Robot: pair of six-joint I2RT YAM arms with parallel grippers.
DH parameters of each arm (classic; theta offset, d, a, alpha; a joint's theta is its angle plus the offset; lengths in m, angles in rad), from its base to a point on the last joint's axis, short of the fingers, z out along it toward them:
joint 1: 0 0.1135 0.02 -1.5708
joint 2: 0 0 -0.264 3.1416
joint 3: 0.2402 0 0.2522 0
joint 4: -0.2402 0 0.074 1.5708
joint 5: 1.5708 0 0 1.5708
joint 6: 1.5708 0.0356 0 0
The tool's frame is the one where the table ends.
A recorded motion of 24 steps. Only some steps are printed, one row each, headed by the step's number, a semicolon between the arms.
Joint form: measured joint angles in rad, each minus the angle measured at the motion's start. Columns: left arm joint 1, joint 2, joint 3, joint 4, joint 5, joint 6; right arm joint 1, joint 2, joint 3, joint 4, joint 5, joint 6.
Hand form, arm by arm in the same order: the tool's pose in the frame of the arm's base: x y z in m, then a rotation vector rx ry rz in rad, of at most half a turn. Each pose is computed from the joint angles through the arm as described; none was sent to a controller.
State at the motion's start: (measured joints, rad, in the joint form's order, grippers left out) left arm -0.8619 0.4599 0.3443 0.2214 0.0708 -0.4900; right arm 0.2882 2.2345 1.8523 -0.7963 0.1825 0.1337
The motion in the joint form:
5: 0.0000 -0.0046 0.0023 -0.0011 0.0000 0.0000; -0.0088 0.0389 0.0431 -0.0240 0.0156 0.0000
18: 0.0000 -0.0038 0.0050 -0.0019 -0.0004 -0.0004; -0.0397 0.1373 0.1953 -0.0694 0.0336 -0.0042
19: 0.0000 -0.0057 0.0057 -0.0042 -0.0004 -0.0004; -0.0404 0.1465 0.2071 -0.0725 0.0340 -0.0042
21: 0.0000 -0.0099 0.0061 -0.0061 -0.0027 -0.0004; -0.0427 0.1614 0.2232 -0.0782 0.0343 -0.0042
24: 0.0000 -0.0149 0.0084 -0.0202 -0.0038 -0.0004; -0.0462 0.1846 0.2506 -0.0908 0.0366 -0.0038
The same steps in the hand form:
5: 0.0904 -0.1092 0.2749 0.3505 1.5275 -1.1389; 0.4634 0.1256 0.1789 -0.1479 2.7296 -0.1602
18: 0.0904 -0.1092 0.2756 0.3496 1.5265 -1.1393; 0.4878 0.1159 0.1751 -0.1050 2.7204 -0.1914
19: 0.0902 -0.1090 0.2759 0.3496 1.5262 -1.1394; 0.4895 0.1160 0.1740 -0.1041 2.7209 -0.1923
21: 0.0898 -0.1084 0.2763 0.3471 1.5235 -1.1387; 0.4920 0.1154 0.1712 -0.1017 2.7253 -0.1949
24: 0.0893 -0.1078 0.2762 0.3473 1.5306 -1.1357; 0.4956 0.1144 0.1674 -0.0974 2.7331 -0.2016

